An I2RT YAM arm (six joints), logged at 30 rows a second.
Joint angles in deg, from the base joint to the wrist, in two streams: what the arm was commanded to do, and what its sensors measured. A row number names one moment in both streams.
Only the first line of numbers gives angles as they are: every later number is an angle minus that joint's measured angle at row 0.
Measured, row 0:
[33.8 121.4 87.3 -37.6 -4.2 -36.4]
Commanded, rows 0 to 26:
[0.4 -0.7 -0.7 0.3 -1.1 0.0]
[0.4 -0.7 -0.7 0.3 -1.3 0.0]
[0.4 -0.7 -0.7 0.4 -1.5 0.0]
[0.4 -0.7 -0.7 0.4 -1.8 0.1]
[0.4 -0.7 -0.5 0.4 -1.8 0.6]
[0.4 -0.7 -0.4 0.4 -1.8 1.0]
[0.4 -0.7 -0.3 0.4 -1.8 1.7]
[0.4 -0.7 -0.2 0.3 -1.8 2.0]
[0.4 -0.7 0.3 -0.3 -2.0 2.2]
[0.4 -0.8 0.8 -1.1 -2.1 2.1]
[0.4 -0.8 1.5 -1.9 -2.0 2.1]
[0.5 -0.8 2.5 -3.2 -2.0 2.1]
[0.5 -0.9 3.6 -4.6 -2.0 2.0]
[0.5 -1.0 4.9 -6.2 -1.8 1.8]
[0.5 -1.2 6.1 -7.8 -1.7 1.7]
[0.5 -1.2 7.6 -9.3 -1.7 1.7]
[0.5 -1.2 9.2 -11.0 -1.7 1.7]
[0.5 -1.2 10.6 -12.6 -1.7 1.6]
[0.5 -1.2 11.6 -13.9 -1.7 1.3]
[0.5 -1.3 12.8 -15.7 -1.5 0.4]
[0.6 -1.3 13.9 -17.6 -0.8 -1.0]
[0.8 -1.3 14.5 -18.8 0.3 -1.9]
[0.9 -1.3 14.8 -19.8 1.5 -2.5]
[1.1 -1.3 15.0 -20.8 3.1 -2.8]
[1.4 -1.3 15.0 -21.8 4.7 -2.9]
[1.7 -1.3 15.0 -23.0 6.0 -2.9]
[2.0 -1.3 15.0 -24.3 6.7 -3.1]
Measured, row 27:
[0.7 0.0 13.7 -21.7 2.0 -1.2]
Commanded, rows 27 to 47:
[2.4 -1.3 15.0 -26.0 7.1 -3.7]
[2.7 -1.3 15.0 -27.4 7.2 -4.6]
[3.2 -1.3 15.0 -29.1 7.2 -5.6]
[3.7 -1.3 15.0 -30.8 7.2 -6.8]
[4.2 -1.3 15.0 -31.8 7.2 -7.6]
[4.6 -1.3 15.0 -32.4 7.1 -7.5]
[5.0 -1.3 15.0 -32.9 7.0 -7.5]
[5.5 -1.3 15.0 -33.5 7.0 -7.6]
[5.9 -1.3 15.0 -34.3 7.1 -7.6]
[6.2 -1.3 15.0 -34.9 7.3 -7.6]
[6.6 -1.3 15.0 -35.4 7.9 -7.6]
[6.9 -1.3 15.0 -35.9 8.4 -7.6]
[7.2 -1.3 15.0 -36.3 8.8 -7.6]
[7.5 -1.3 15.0 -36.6 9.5 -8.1]
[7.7 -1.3 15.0 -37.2 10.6 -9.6]
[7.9 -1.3 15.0 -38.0 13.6 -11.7]
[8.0 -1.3 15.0 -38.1 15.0 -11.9]
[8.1 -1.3 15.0 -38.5 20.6 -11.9]
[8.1 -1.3 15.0 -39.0 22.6 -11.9]
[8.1 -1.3 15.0 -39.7 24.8 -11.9]
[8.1 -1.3 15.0 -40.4 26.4 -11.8]
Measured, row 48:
[8.0 0.0 13.8 -38.7 15.7 -9.9]
